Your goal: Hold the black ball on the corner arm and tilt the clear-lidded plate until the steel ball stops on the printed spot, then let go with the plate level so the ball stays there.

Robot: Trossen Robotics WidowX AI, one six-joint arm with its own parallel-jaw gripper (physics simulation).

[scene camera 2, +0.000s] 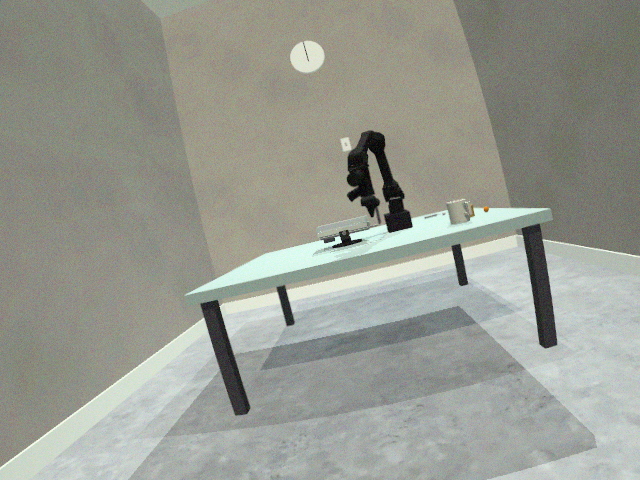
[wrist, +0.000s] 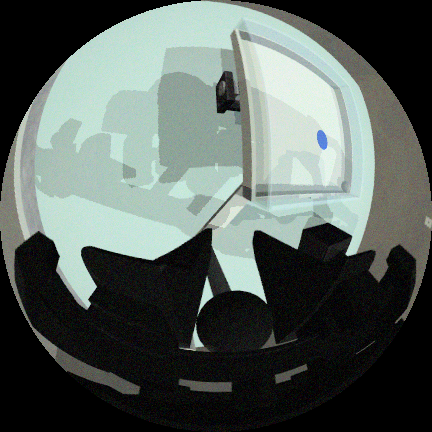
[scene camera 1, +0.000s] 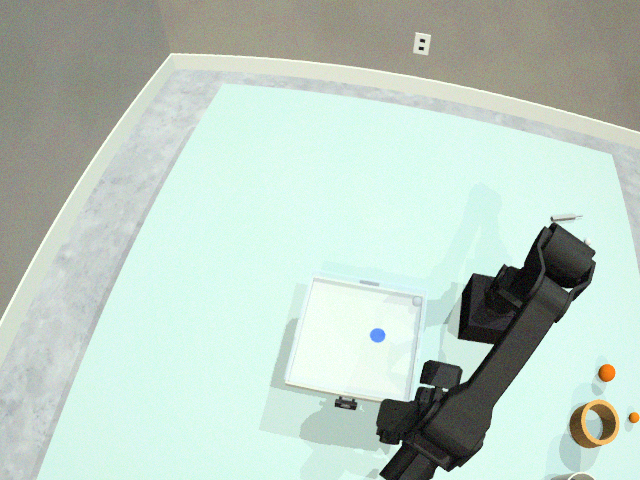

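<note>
The clear-lidded plate (scene camera 1: 325, 356) (scene camera 2: 343, 226) (wrist: 285, 95) is held above the table on a black stand (scene camera 2: 345, 242). Its exact tilt is hard to tell. The steel ball (scene camera 1: 417, 300) (wrist: 345, 186) is in the plate's back right corner in scene camera 1, apart from the blue printed spot (scene camera 1: 377, 335) (wrist: 322, 140). The corner arm (wrist: 228, 214) runs from a near plate corner towards my gripper. My gripper (scene camera 1: 417, 395) (wrist: 232, 235) is shut on the black ball (wrist: 235, 321), beside the plate's near right corner. The ball is hidden in scene camera 1.
A black block (scene camera 1: 345, 403) (wrist: 226, 92) sticks out from the plate's near side. My arm's base (scene camera 1: 480, 317) (scene camera 2: 398, 221) stands right of the plate. Farther right are orange balls (scene camera 1: 606, 372) (scene camera 1: 634, 417), a tan ring (scene camera 1: 577, 427) and a mug (scene camera 2: 456, 212). A thin tool (scene camera 1: 563, 218) lies behind my arm.
</note>
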